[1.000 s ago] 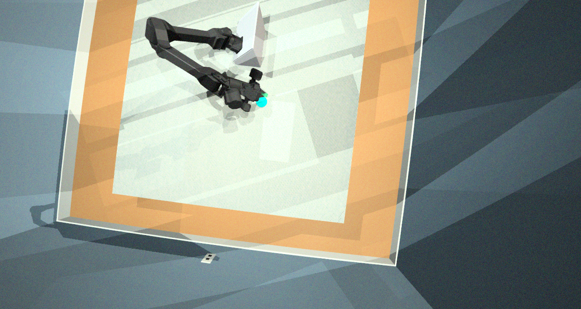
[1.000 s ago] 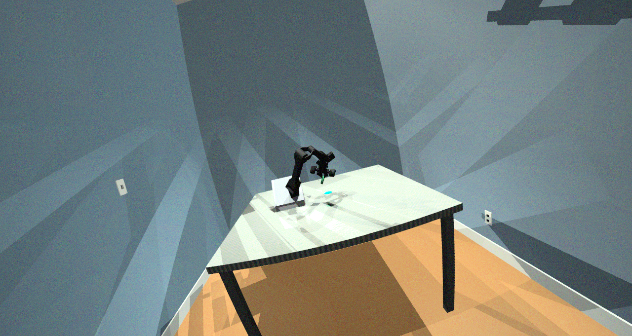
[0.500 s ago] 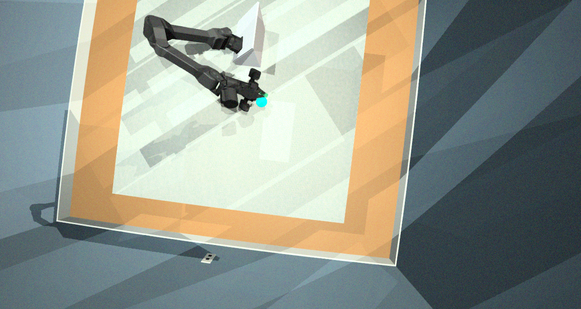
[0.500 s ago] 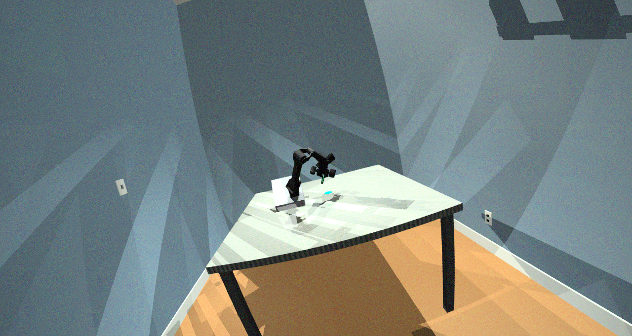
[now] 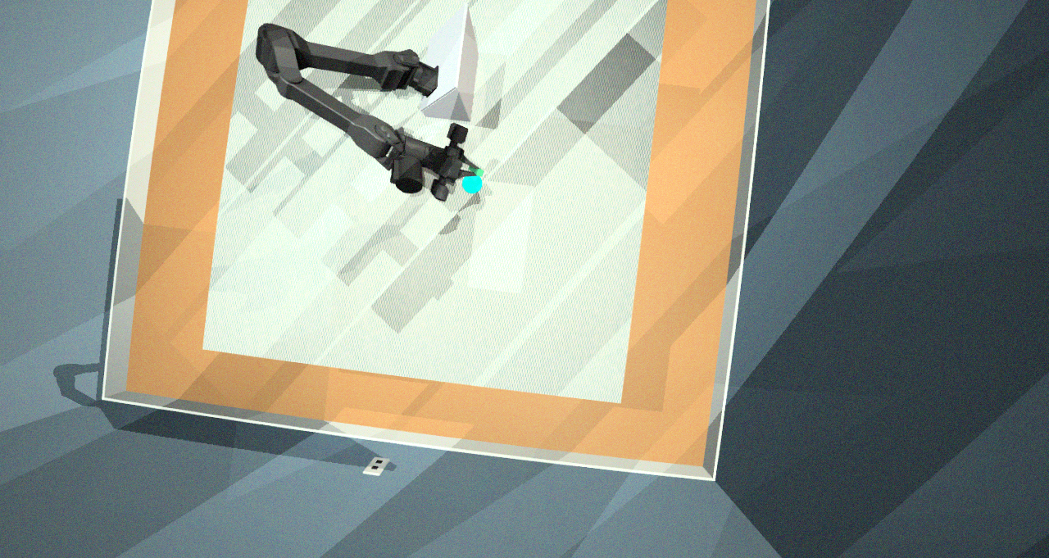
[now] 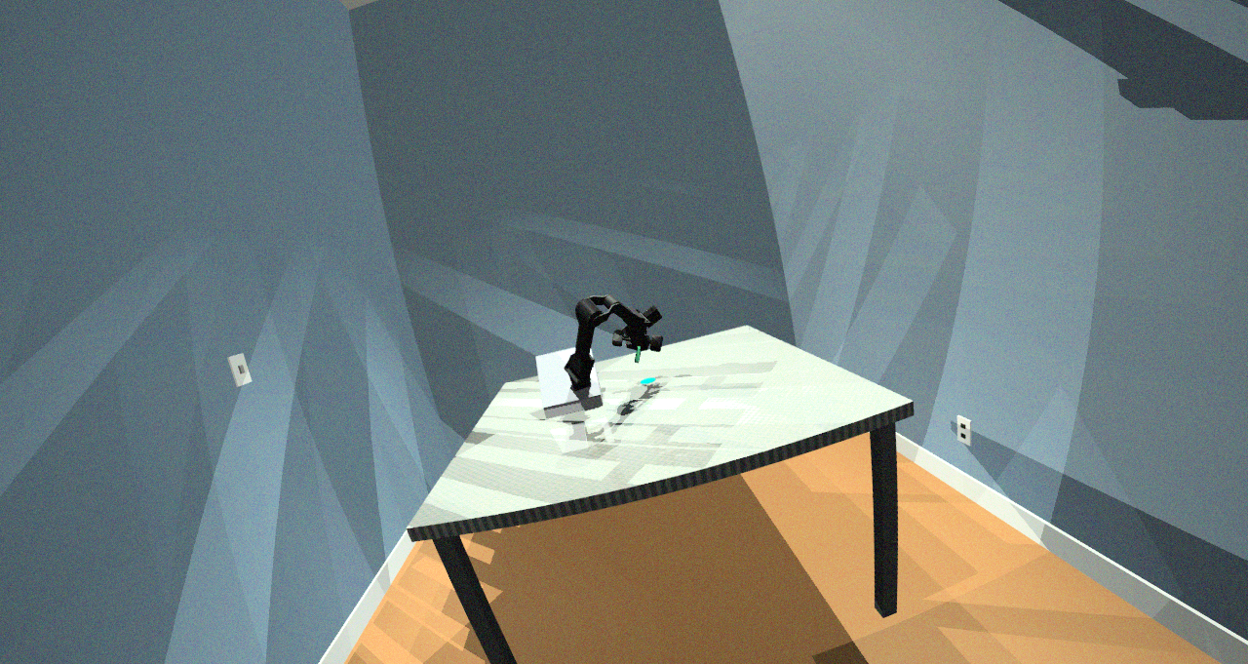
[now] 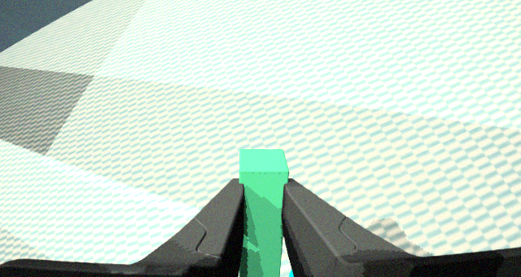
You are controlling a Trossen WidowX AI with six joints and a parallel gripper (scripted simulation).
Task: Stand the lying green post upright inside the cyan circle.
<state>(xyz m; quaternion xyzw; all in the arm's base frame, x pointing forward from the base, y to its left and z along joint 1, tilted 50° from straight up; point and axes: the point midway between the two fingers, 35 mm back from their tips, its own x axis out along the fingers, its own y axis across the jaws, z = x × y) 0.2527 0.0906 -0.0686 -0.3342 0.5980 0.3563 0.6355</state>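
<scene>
Now: the cyan circle 4 cm to the right of my gripper tip and 12 cm below it. From my gripper tip the other things lie so: green post: 1 cm behind, 1 cm to the right, 2 cm below.
</scene>
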